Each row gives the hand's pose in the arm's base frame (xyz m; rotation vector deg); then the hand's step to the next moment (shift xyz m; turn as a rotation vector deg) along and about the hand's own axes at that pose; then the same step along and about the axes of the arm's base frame.
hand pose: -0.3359 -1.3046 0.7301 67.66 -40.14 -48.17
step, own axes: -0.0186 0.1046 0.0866 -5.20 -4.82 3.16
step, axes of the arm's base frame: -0.0619 -0.0107 0.1218 -6.25 2.11 -4.09
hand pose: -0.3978 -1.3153 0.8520 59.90 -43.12 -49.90
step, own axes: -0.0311 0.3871 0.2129 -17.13 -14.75 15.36
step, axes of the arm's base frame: -0.1034 0.0364 0.4291 -24.55 5.22 -10.81
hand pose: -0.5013 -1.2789 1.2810 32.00 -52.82 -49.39
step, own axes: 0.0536 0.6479 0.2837 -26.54 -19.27 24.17
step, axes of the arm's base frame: 0.0285 0.2956 0.6441 -36.95 10.04 -13.92
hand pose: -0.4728 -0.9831 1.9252 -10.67 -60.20 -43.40
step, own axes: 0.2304 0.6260 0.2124 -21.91 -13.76 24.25
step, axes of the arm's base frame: 0.3144 0.4542 0.4300 -32.19 11.94 -8.87
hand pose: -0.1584 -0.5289 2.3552 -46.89 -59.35 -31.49
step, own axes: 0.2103 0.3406 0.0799 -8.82 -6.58 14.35
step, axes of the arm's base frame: 0.2975 0.2608 0.1005 -16.15 7.89 -2.00
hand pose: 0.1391 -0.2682 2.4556 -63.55 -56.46 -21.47
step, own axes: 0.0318 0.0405 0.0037 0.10 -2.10 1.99
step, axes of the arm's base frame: 0.0436 0.0275 0.0030 -2.34 0.84 1.48
